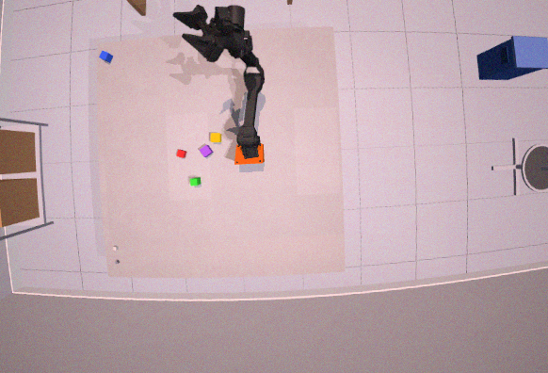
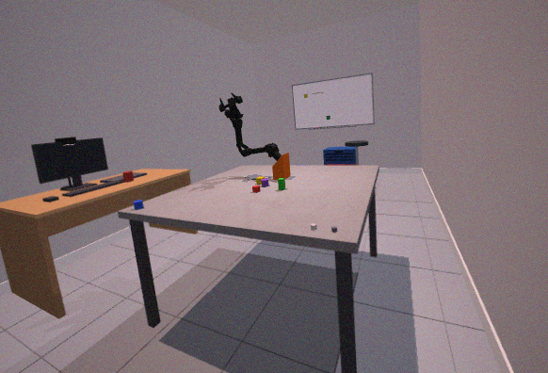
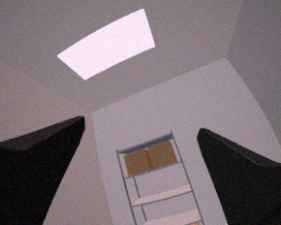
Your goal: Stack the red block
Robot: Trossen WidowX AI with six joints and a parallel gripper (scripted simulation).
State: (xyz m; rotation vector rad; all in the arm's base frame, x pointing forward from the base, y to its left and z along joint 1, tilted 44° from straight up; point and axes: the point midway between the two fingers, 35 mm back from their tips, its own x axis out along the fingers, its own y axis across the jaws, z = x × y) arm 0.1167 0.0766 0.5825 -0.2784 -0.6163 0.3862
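Now: the red block 63 cm below my gripper tip, 30 cm to the left of it and 27 cm ahead of it. Round my gripper tip: blue block: 62 cm below, 62 cm ahead, 29 cm to the right; then purple block: 62 cm below, 31 cm to the left, 14 cm ahead; then yellow block: 62 cm below, 25 cm to the left, 8 cm ahead.
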